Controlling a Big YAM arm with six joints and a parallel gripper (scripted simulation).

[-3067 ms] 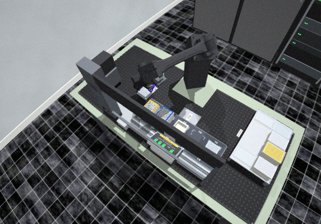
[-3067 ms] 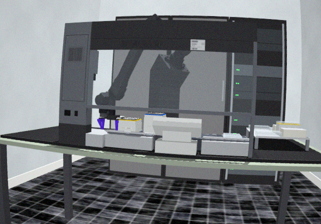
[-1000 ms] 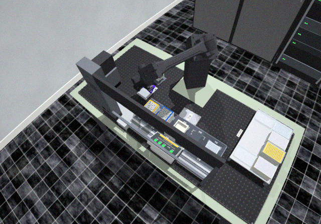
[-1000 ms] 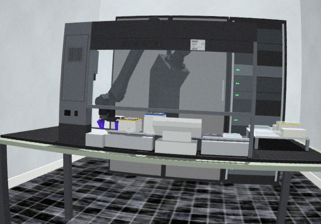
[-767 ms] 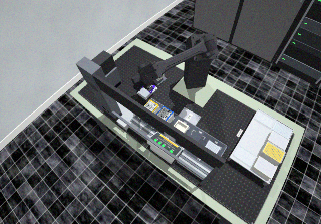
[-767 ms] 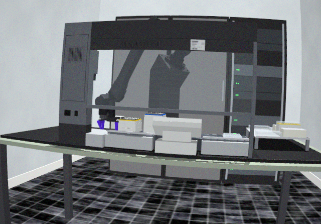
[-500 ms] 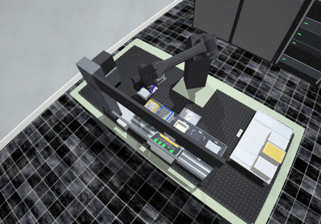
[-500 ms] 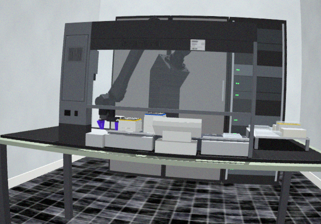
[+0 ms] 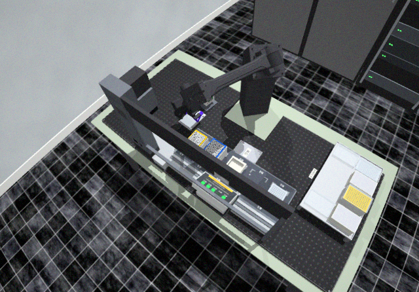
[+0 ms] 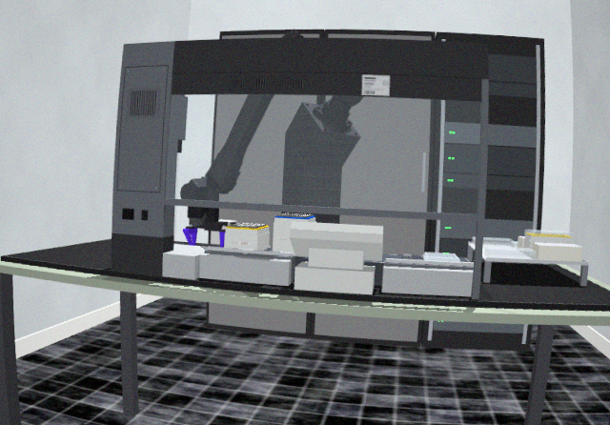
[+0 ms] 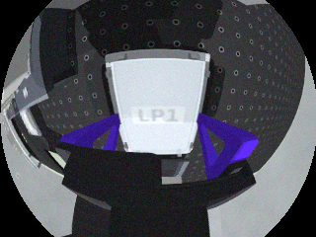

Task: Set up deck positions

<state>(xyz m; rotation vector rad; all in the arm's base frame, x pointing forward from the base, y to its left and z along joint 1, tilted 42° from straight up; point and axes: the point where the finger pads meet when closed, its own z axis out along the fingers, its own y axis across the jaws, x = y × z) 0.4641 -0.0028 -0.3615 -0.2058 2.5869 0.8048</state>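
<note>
Now: hand right at the clear plate lid. The rest, counted from my hand: blue-rimmed tip rack (60 mm ahead, 340 mm to the left, 110 mm above); yellow-rimmed tip rack (110 mm ahead, 220 mm to the left, 80 mm above); ready button box (150 mm behind, 20 mm to the right, 50 mm above).
</note>
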